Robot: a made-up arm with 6 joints. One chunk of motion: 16 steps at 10 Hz.
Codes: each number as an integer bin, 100 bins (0 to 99) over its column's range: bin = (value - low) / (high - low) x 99, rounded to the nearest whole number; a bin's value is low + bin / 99 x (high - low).
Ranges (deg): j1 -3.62..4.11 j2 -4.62..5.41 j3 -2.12..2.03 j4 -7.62..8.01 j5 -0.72..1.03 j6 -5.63..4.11
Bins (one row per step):
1: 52 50 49 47 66 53
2: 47 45 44 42 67 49
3: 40 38 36 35 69 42
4: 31 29 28 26 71 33
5: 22 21 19 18 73 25
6: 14 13 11 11 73 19
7: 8 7 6 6 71 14
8: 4 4 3 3 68 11
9: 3 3 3 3 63 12
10: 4 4 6 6 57 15
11: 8 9 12 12 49 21
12: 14 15 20 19 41 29
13: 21 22 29 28 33 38
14: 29 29 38 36 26 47
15: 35 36 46 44 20 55
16: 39 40 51 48 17 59
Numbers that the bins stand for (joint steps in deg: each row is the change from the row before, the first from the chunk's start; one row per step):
1: 0.440 0.446 -0.066 -0.200 0.447 -0.416
2: 0.050 -0.061 -0.276 -0.989 0.464 -0.809
3: -0.497 -0.770 -0.611 -2.094 0.500 -1.498
4: -1.199 -1.682 -0.946 -3.515 0.535 -2.383
5: -1.902 -2.492 -1.324 -4.778 0.570 -3.170
6: -2.527 -3.303 -1.659 -5.883 0.570 -3.761
7: -2.995 -3.911 -1.868 -6.673 0.535 -4.253
8: -3.308 -4.215 -1.994 -7.146 0.482 -4.548
9: -3.386 -4.316 -1.994 -7.146 0.394 -4.449
10: -3.308 -4.215 -1.868 -6.673 0.288 -4.154
11: -2.995 -3.708 -1.617 -5.725 0.146 -3.564
12: -2.527 -3.100 -1.282 -4.620 0.005 -2.777
13: -1.980 -2.391 -0.904 -3.199 -0.137 -1.891
14: -1.356 -1.682 -0.527 -1.936 -0.260 -1.006
15: -0.887 -0.973 -0.192 -0.673 -0.366 -0.219
16: -0.575 -0.567 0.018 -0.042 -0.419 0.175

